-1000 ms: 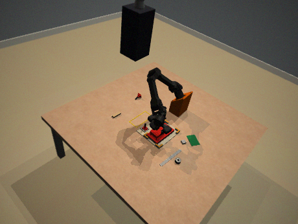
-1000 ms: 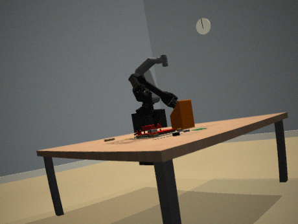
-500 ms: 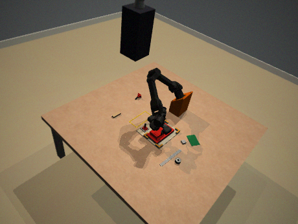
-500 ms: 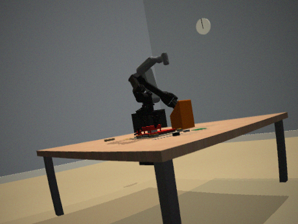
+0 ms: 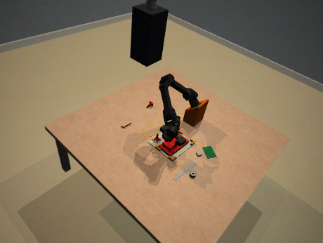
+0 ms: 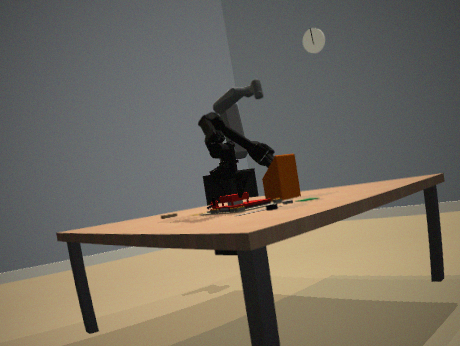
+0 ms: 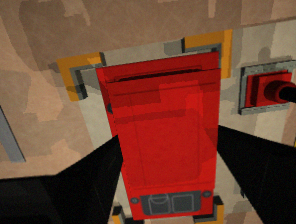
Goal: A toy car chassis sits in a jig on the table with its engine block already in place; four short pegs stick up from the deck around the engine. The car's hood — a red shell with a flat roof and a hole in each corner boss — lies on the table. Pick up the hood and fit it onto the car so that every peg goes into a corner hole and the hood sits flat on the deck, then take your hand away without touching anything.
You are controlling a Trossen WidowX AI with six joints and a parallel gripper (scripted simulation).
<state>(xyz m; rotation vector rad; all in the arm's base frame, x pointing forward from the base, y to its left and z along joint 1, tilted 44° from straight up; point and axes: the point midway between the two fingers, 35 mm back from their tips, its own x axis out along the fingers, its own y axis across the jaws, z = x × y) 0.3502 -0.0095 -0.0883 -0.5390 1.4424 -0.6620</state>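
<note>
My gripper tip is 1 cm below the red hood. The rest, counted from my gripper tip: black ring: 7 cm ahead, 24 cm to the left, 4 cm below; then grey strip: 7 cm ahead, 19 cm to the left, 5 cm below; then grey engine block: 3 cm below.
</note>
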